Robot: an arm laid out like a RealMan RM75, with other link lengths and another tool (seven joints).
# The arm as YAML. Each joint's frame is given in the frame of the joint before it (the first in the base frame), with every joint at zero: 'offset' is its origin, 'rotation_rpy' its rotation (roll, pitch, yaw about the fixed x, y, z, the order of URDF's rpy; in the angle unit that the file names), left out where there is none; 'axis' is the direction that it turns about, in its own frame. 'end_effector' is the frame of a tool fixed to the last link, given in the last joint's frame.
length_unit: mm
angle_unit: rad
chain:
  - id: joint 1
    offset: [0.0, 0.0, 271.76]
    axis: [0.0, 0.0, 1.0]
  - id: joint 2
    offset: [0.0, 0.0, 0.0]
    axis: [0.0, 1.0, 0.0]
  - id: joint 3
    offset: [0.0, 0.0, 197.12]
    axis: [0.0, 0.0, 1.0]
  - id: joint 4
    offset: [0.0, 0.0, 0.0]
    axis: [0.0, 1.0, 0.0]
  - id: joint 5
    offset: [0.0, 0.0, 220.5]
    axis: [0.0, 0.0, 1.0]
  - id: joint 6
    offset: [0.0, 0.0, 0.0]
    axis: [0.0, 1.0, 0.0]
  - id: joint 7
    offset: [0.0, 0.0, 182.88]
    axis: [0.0, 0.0, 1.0]
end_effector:
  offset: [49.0, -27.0, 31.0]
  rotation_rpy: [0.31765, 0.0, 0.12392]
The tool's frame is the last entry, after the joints.
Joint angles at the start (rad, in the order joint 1, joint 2, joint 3, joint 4, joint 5, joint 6, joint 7): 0.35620 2.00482 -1.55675 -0.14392 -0.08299 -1.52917 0.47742
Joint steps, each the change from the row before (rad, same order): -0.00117 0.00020 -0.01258 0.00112 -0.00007 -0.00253 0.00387; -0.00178 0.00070 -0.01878 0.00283 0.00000 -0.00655 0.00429; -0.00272 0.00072 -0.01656 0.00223 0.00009 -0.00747 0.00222; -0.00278 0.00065 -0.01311 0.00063 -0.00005 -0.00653 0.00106; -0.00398 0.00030 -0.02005 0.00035 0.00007 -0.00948 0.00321; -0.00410 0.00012 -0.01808 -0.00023 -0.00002 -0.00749 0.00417; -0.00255 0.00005 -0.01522 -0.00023 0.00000 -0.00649 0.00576; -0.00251 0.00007 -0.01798 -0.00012 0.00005 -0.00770 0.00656; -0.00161 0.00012 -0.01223 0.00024 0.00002 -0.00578 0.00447; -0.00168 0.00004 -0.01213 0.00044 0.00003 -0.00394 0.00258; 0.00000 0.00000 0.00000 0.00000 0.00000 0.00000 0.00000
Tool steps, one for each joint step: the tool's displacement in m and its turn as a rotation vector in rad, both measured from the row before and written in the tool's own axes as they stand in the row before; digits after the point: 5 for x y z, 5 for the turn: 0.00184 0.00253 -0.00149 -0.01024 0.00782 0.00319; 0.00252 0.00397 -0.00248 -0.01604 0.01008 0.00432; 0.00198 0.00342 -0.00248 -0.01417 0.00746 0.00288; 0.00133 0.00286 -0.00192 -0.01176 0.00472 0.00206; 0.00186 0.00431 -0.00269 -0.01814 0.00737 0.00419; 0.00185 0.00375 -0.00252 -0.01565 0.00779 0.00480; 0.00150 0.00351 -0.00181 -0.01404 0.00673 0.00636; 0.00175 0.00425 -0.00200 -0.01686 0.00782 0.00743; 0.00118 0.00296 -0.00139 -0.01167 0.00520 0.00529; 0.00146 0.00253 -0.00145 -0.01028 0.00619 0.00298; 0.00000 0.00000 0.00000 0.00000 0.00000 0.00000
